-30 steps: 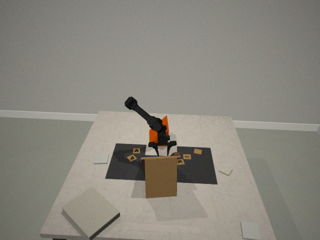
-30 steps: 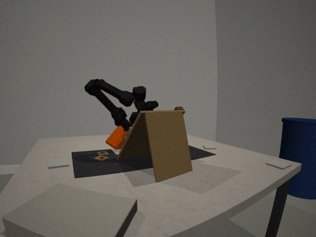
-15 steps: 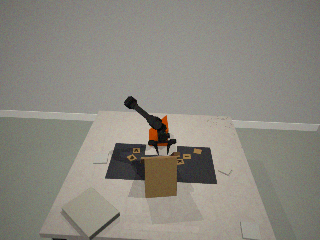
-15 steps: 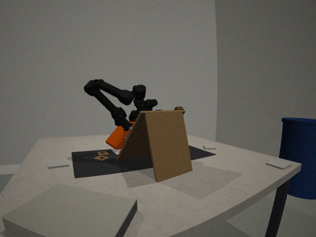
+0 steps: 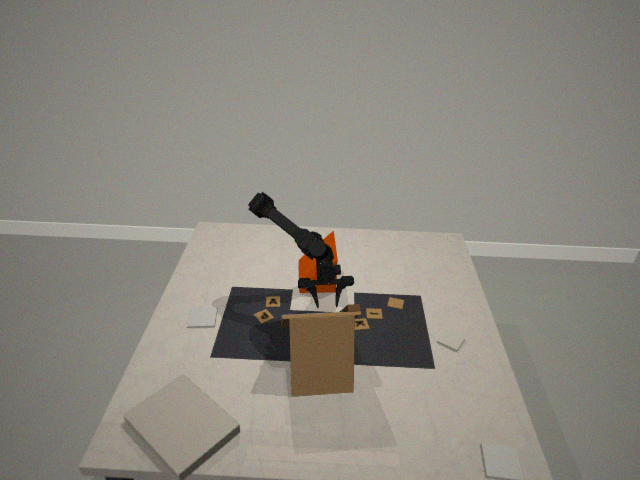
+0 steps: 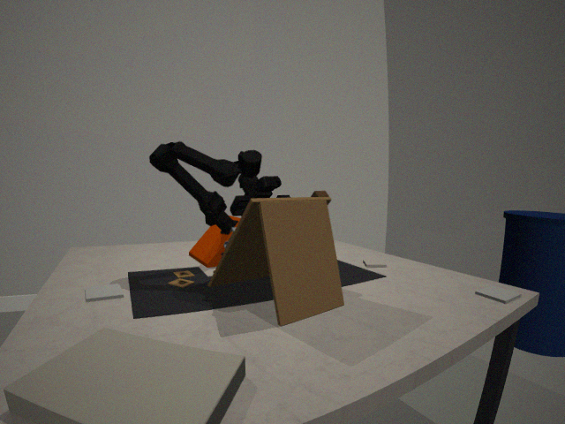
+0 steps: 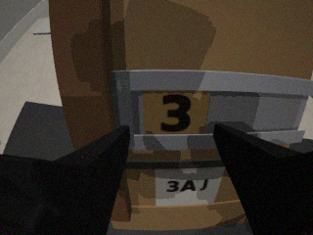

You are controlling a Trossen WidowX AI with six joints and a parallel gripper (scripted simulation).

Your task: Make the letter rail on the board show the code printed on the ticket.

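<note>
Right now the tan tile marked 3 is 2 cm below my gripper tip, 2 cm ahead of it and 1 cm to the right of it. Round my gripper tip: tile marked p (22 cm to the right, 17 cm below, 17 cm behind); then white ticket (9 cm below, 4 cm behind, 3 cm to the right); then dark mat (18 cm below, 14 cm behind, 1 cm to the left).
</note>
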